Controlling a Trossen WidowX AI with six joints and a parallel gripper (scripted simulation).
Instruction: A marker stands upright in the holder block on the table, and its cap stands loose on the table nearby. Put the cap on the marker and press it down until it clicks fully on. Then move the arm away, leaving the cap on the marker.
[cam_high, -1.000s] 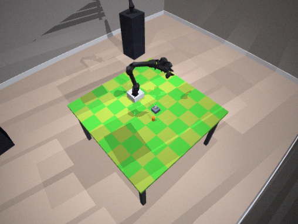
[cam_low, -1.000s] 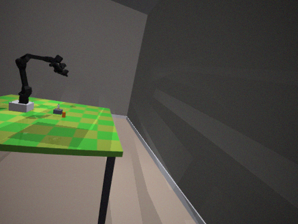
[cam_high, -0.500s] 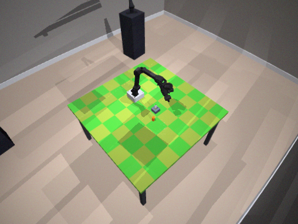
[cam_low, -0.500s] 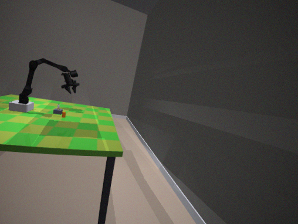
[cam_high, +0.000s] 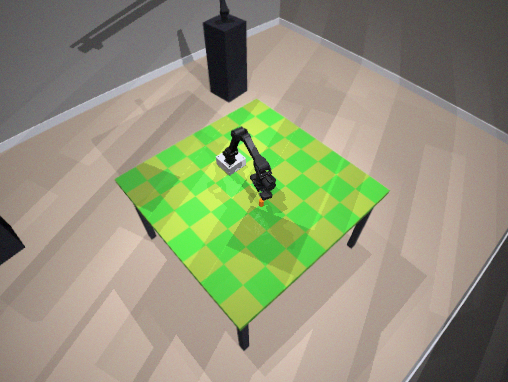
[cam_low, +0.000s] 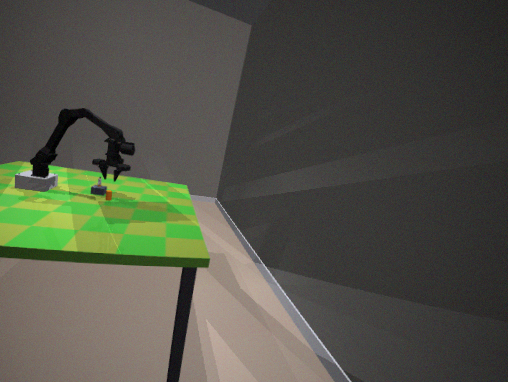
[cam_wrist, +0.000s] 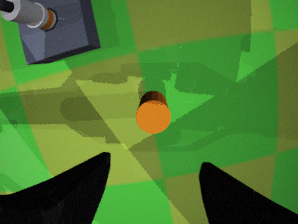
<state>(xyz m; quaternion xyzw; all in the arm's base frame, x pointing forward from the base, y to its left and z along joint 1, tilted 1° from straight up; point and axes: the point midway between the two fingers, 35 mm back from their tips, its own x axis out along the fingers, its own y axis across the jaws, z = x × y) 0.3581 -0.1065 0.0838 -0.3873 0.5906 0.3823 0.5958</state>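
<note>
Right now my gripper tip is 90 mm above the orange cap and 10 mm to the right of it. From my gripper tip the other things lie so: holder block 120 mm to the left, 90 mm below, 70 mm behind.
</note>
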